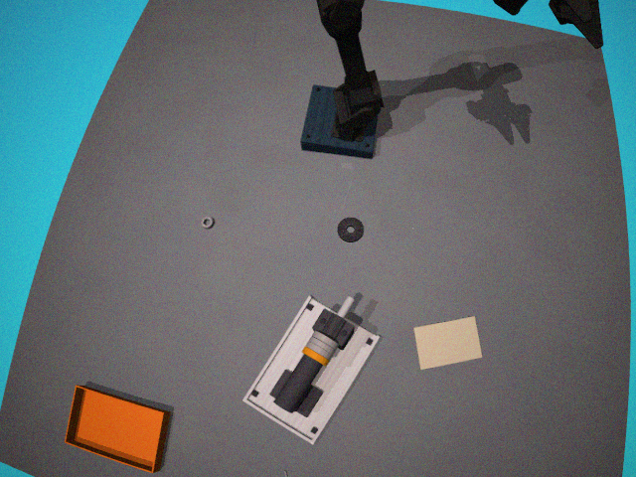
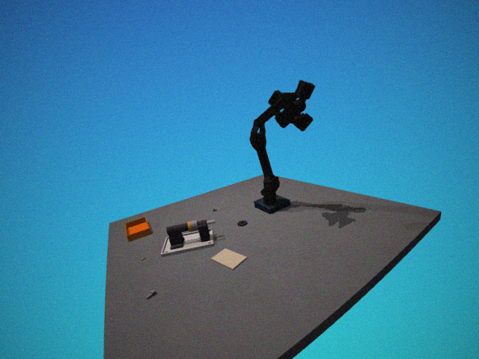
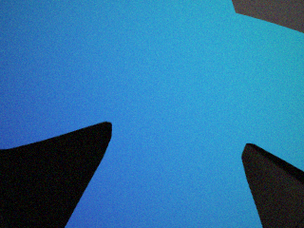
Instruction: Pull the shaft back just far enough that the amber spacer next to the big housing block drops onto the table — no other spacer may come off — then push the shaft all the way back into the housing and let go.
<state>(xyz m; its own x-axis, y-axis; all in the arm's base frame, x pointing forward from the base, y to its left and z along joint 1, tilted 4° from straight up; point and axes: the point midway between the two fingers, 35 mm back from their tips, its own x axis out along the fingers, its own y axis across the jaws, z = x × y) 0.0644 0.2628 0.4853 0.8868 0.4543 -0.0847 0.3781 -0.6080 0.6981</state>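
My gripper tip is now 420 mm above the shaft, 340 mm short of it and 270 mm to the left of it. From my gripper tip the other things lie so: pad: 490 mm below, 290 mm ahead, 50 mm to the right; then grey spacer: 420 mm below, 340 mm ahead, 270 mm to the right; then amber spacer: 420 mm below, 360 mm ahead, 280 mm to the right.
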